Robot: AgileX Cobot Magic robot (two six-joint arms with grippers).
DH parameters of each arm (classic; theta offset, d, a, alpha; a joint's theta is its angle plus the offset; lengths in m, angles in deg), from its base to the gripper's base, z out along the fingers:
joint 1: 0 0.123 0 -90
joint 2: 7.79 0 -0.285 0
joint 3: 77.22 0 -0.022 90
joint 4: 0 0.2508 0 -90
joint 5: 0 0 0.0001 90
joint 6: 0 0.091 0 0
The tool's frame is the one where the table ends.
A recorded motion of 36 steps. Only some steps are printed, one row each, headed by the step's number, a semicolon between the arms.
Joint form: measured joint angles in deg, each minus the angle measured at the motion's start. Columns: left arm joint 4, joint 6, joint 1, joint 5, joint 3, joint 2; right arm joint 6, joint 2, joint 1, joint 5, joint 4, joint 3.
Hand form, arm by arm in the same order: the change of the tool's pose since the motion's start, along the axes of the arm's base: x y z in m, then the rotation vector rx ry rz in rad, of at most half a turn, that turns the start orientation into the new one. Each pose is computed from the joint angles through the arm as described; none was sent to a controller.
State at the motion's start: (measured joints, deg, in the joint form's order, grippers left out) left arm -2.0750 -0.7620 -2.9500 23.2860 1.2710 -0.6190; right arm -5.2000 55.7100 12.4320 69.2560 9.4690 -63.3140
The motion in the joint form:
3: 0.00 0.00 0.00 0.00 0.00 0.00; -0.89 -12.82 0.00 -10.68 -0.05 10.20
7: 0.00 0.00 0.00 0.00 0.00 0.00; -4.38 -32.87 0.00 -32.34 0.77 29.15
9: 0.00 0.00 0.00 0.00 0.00 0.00; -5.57 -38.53 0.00 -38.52 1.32 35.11
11: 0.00 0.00 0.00 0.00 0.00 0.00; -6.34 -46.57 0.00 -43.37 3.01 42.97
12: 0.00 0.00 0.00 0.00 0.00 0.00; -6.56 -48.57 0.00 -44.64 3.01 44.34
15: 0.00 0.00 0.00 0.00 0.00 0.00; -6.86 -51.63 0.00 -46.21 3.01 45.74
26: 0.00 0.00 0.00 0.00 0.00 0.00; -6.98 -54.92 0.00 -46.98 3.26 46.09
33: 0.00 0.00 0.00 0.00 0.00 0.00; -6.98 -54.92 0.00 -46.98 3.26 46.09
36: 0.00 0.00 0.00 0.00 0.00 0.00; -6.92 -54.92 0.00 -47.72 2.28 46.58
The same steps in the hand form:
3: 0.0000 0.0000 0.0000 0.0000 0.0000 0.0000; -0.0398 -0.0101 -0.0103 0.0466 -0.2272 -0.0182
7: 0.0000 0.0000 0.0000 0.0000 0.0000 0.0000; -0.0853 -0.0232 -0.0508 0.1129 -0.6216 -0.0429
9: 0.0000 0.0000 0.0000 0.0000 0.0000 0.0000; -0.0946 -0.0263 -0.0680 0.1291 -0.7234 -0.0525
11: 0.0000 0.0000 0.0000 0.0000 0.0000 0.0000; -0.1072 -0.0292 -0.0967 0.1666 -0.8039 -0.0667
12: 0.0000 0.0000 0.0000 0.0000 0.0000 0.0000; -0.1103 -0.0303 -0.1008 0.1709 -0.8368 -0.0699
15: 0.0000 0.0000 0.0000 0.0000 0.0000 0.0000; -0.1159 -0.0320 -0.1038 0.1797 -0.8925 -0.0739
26: 0.0000 0.0000 0.0000 0.0000 0.0000 0.0000; -0.1238 -0.0338 -0.1023 0.1980 -0.9544 -0.0773
33: 0.0000 0.0000 0.0000 0.0000 0.0000 0.0000; -0.1238 -0.0338 -0.1023 0.1980 -0.9544 -0.0773
36: 0.0000 0.0000 0.0000 0.0000 0.0000 0.0000; -0.1226 -0.0344 -0.1040 0.1825 -0.9625 -0.0786

